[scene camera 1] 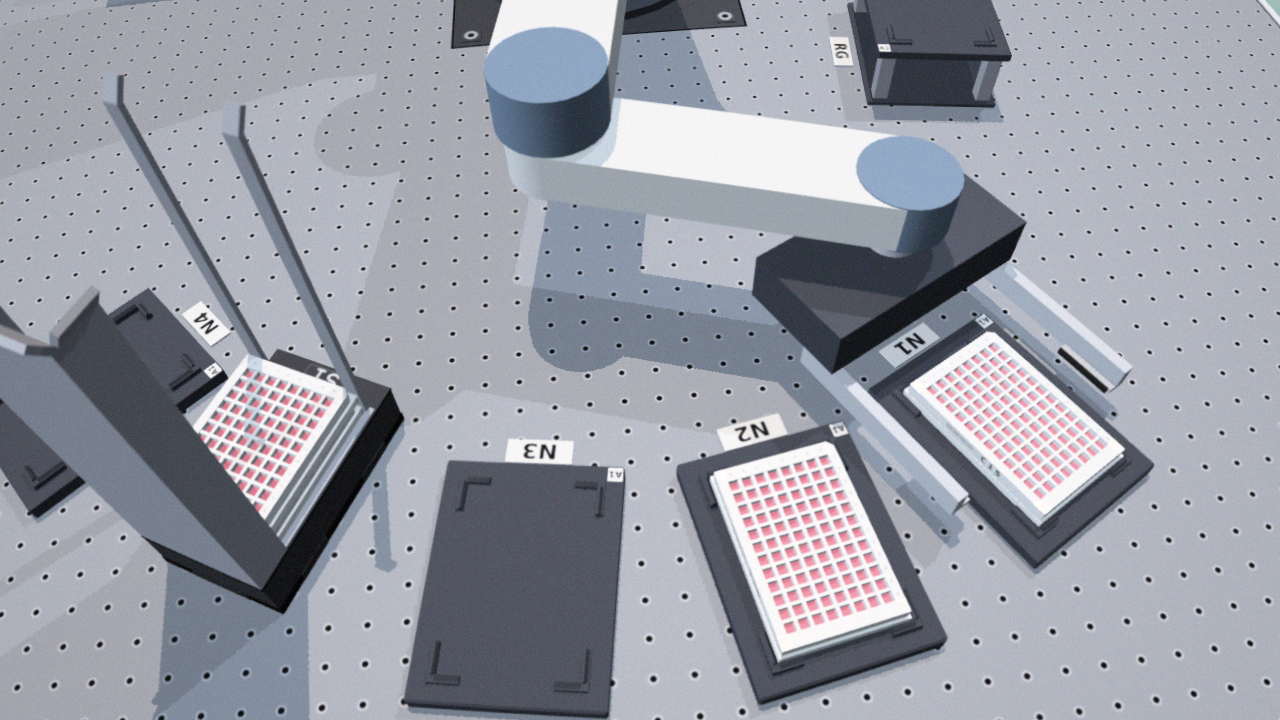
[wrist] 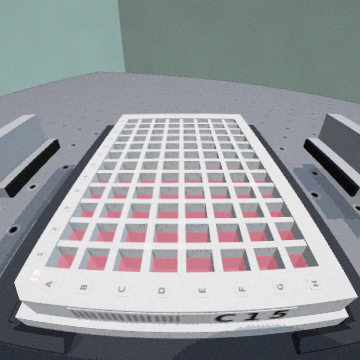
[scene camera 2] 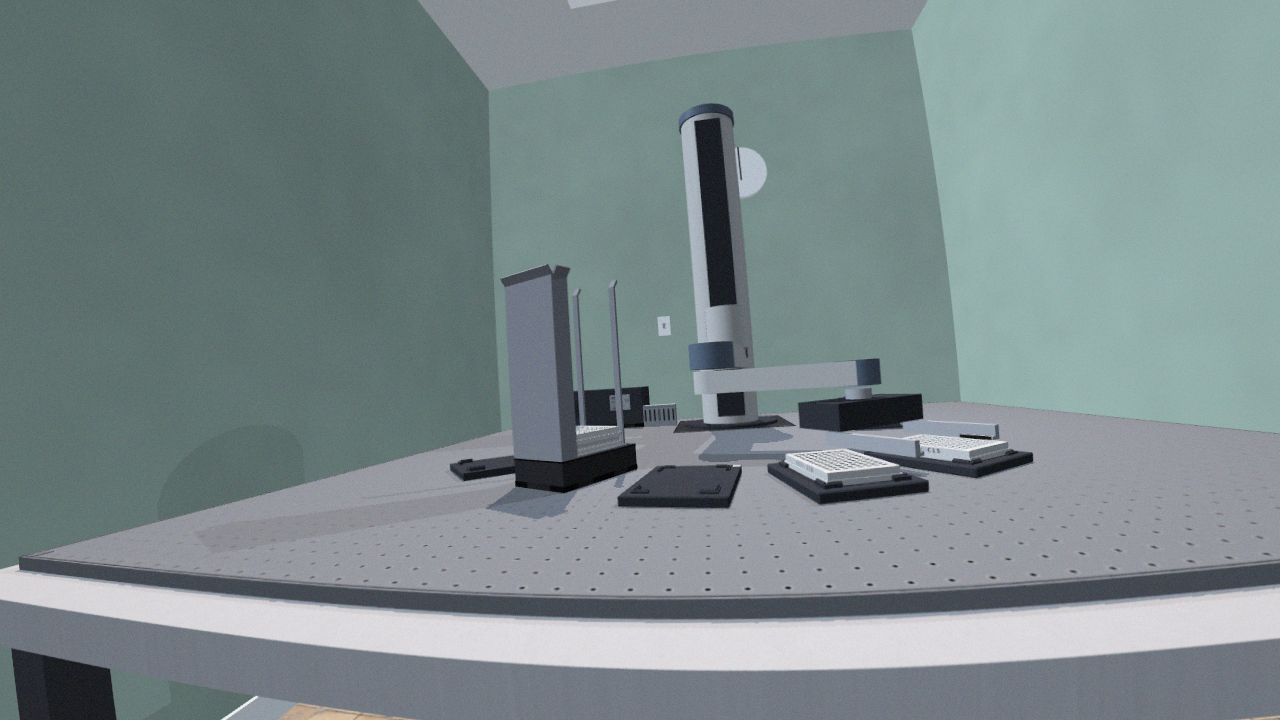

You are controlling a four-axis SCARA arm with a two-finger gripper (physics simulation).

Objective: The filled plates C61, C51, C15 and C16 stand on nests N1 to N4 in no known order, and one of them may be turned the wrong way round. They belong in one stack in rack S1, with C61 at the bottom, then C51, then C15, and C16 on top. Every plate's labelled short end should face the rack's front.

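The plate C15 lies flat on nest N1. Its C15 label shows on the short end nearest the wrist camera. My gripper is open, with one finger along each long side of the plate and a gap on both sides. A second plate sits on nest N2; its label is unreadable. Rack S1 holds stacked plates; their labels are hidden.
Nest N3 and nest N4 bear no visible plate; N4 is partly hidden by the rack. The rack's tall wall and thin posts rise high. The raised RG stand is at the back right.
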